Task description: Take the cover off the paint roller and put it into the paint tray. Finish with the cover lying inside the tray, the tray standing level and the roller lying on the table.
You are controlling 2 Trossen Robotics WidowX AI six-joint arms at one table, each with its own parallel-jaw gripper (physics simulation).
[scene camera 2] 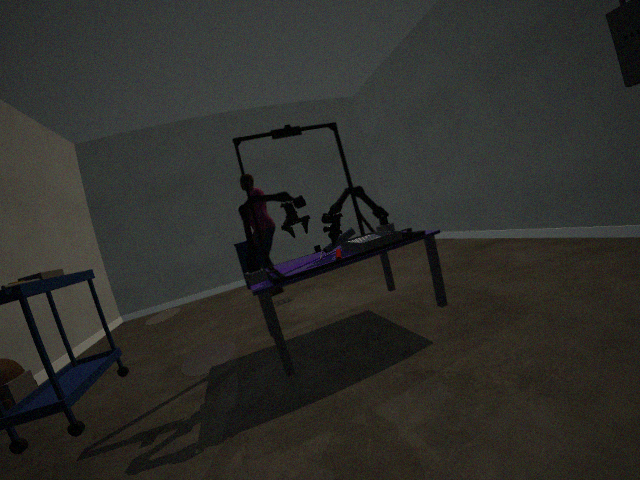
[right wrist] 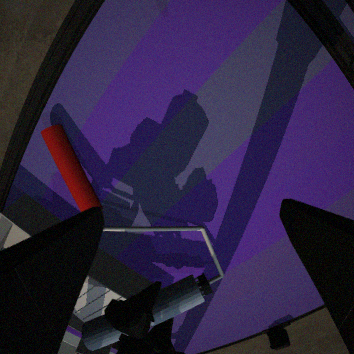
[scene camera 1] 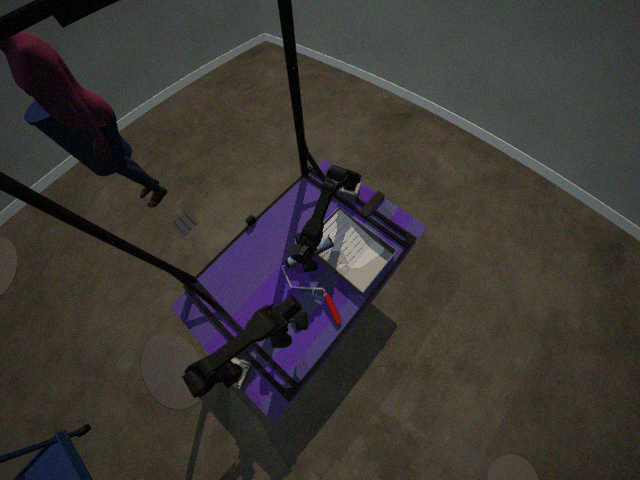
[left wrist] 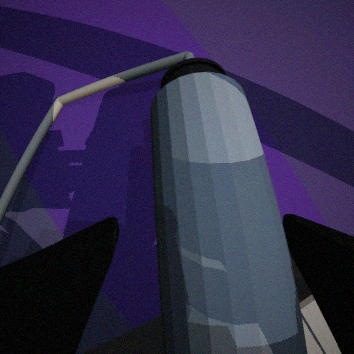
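The blue-grey cover is on the paint roller, whose red handle and bent wire show. The cover's free end reaches over the edge of the pale tray, which stands on the table. My left gripper is open, its fingers on either side of the cover, holding nothing. My right gripper is open and empty, high above the table near the handle and wire. Parts of the cover are hidden by the left gripper in scene camera 1.
A black frame rises around the purple table. A person in a red top stands beyond the table's far side, near a blue bin. A blue trolley stands at the left.
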